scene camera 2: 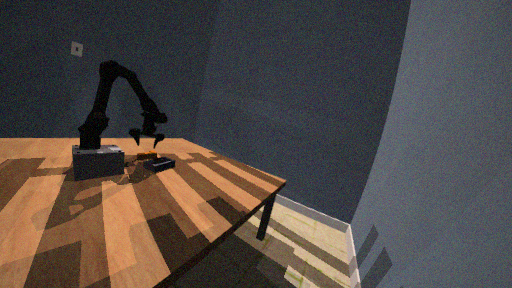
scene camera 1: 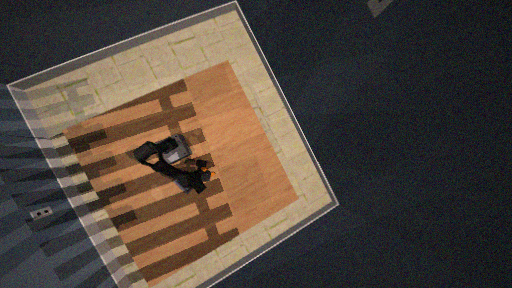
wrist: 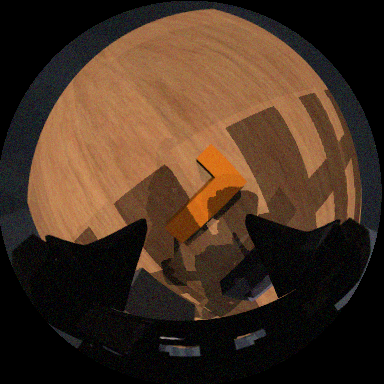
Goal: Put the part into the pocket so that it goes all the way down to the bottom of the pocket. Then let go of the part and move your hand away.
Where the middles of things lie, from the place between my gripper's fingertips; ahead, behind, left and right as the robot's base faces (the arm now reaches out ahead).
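Labels:
Orange part (wrist: 226, 180): my hand 10 mm short of it, 10 mm to the right of it, 50 mm above it. Pocket block (wrist: 248, 279): 170 mm to the right of my hand, 50 mm below, 20 mm ahead.

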